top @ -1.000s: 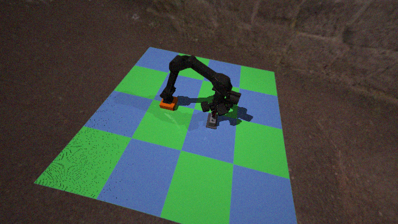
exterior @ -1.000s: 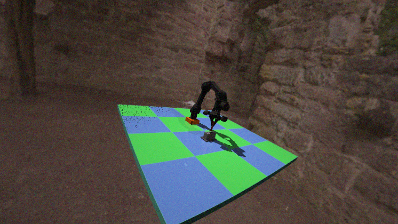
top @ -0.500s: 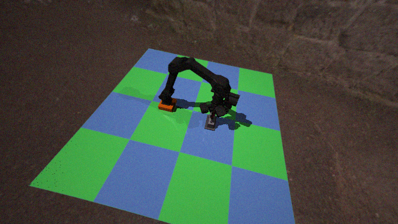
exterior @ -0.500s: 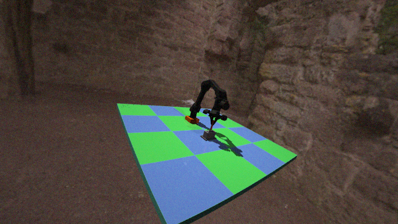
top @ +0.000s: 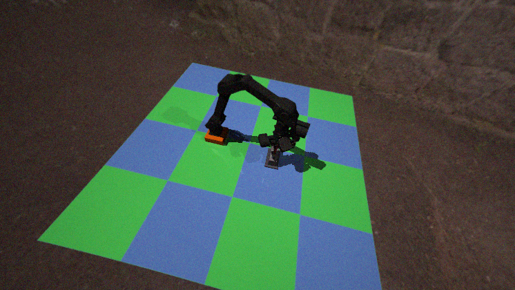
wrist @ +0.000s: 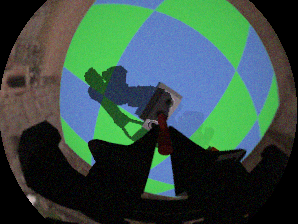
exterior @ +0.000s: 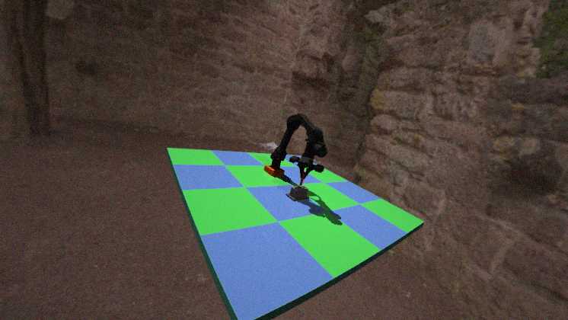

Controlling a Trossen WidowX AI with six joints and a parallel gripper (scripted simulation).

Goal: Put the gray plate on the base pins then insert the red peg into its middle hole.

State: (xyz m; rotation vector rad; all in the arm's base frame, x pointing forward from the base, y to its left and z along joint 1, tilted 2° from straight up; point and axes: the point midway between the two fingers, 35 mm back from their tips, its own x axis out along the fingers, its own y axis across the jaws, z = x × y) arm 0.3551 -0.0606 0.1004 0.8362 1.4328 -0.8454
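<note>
My gripper tip is 70 mm above the gray plate. Also, from my gripper tip: red peg: right at my gripper tip.
</note>
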